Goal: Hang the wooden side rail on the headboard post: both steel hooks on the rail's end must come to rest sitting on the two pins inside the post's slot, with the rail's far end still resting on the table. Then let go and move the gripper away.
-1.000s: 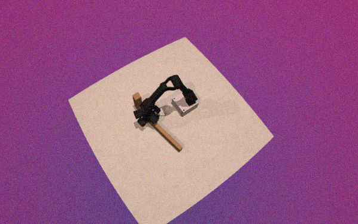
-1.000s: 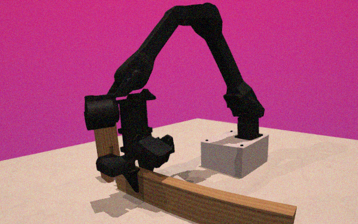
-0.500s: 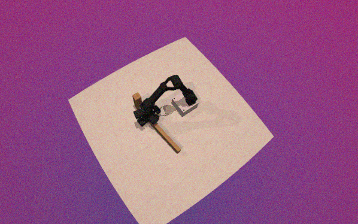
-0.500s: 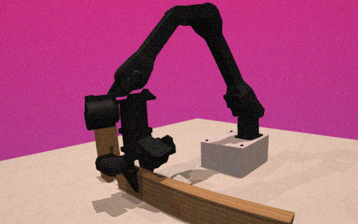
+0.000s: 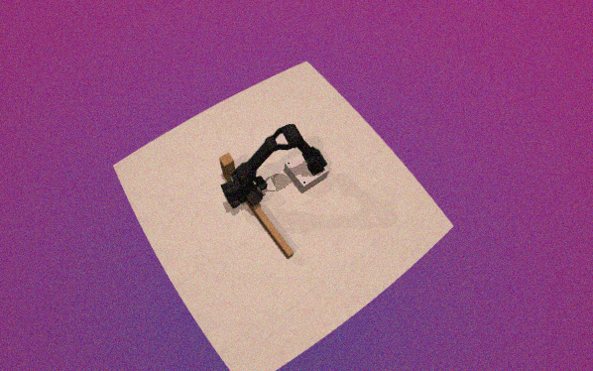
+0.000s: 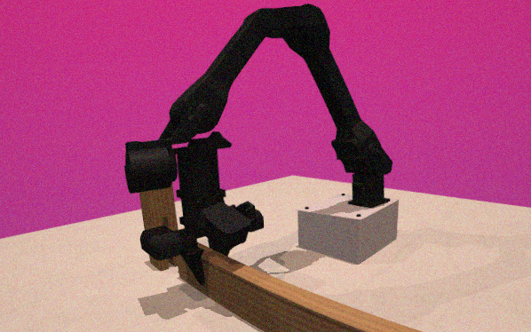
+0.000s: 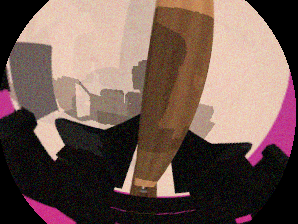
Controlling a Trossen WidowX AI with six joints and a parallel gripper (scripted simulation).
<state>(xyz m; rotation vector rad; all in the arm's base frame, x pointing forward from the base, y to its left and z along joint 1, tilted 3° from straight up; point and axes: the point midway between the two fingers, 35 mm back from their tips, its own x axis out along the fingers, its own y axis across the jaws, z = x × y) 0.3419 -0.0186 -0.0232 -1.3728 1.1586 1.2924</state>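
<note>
My gripper tip is 3 cm short of the wooden headboard post, 15 cm to the left of it and 6 cm below it.
</note>
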